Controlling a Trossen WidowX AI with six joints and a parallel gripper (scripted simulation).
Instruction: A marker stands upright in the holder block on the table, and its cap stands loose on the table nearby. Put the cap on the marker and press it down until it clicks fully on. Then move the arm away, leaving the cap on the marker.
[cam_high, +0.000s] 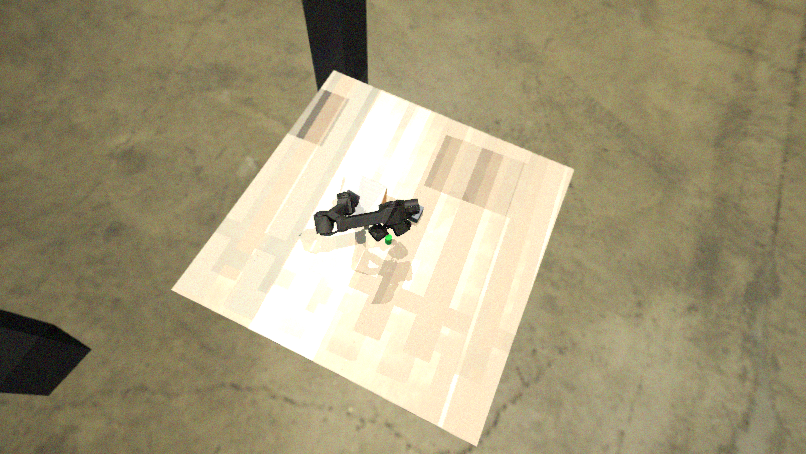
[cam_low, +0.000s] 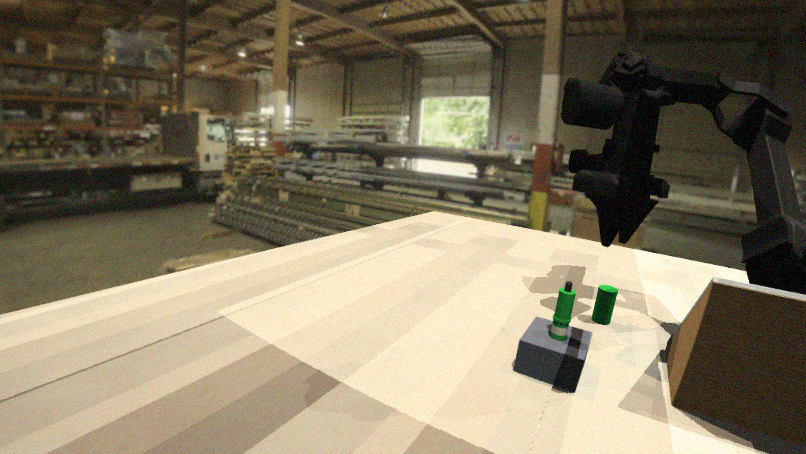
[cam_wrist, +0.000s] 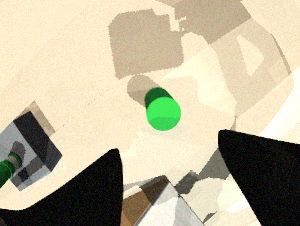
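Now: the green cap 9 cm below my gripper tip and 1 cm behind it. Also, from my gripper tip: grey holder block (17 cm to the left, 10 cm below, 2 cm ahead).
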